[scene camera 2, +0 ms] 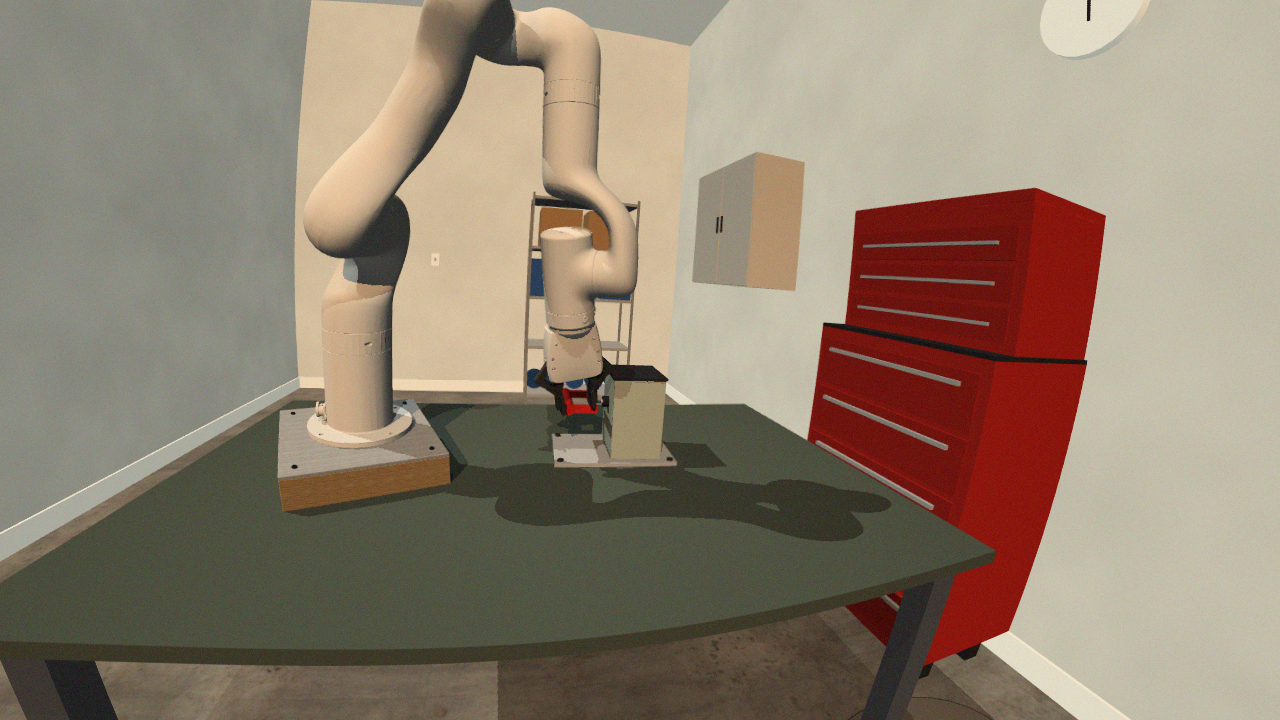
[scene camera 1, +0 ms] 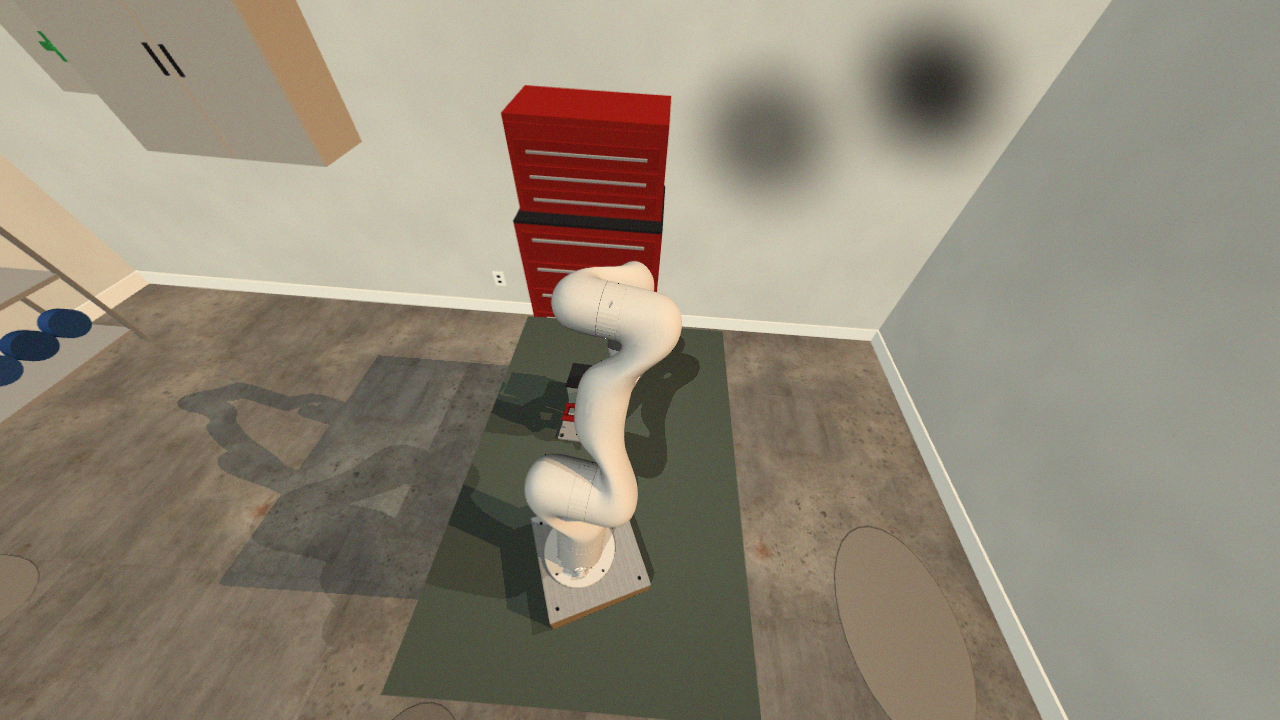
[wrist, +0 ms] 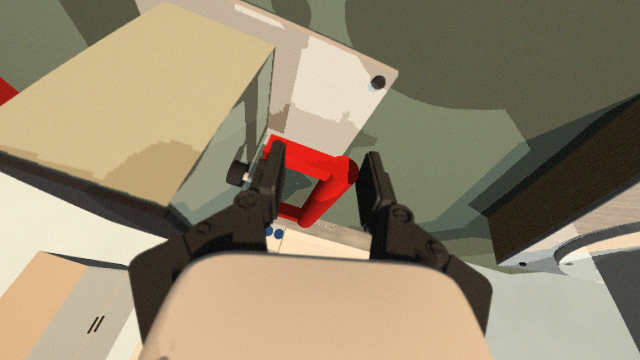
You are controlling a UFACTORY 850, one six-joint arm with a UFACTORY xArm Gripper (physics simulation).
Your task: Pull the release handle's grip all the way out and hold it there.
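Observation:
The release handle's red grip (scene camera 1: 567, 418) (scene camera 2: 581, 410) (wrist: 330, 191) is a rectangular loop with a round outer bar, on the side of a beige housing (scene camera 2: 640, 420) (wrist: 145, 95) with a dark top. The housing stands on a pale base plate (scene camera 1: 567, 433) (scene camera 2: 577, 452) (wrist: 332, 75). My gripper (scene camera 2: 577, 402) (wrist: 323, 162) is shut on the grip, with one black finger in the loop on the housing side and the other at the outside of the round bar. The arm hides the gripper in scene camera 1. How far the grip stands out is hard to tell.
The housing is close beside the housing-side finger, with a dark round stub (wrist: 236, 172) on its face. The arm's base block (scene camera 1: 592, 595) (scene camera 2: 362, 480) stands on the green table top (scene camera 1: 689, 626) (scene camera 2: 501, 573). A red tool cabinet (scene camera 1: 586, 161) (scene camera 2: 939, 268) stands beyond the table.

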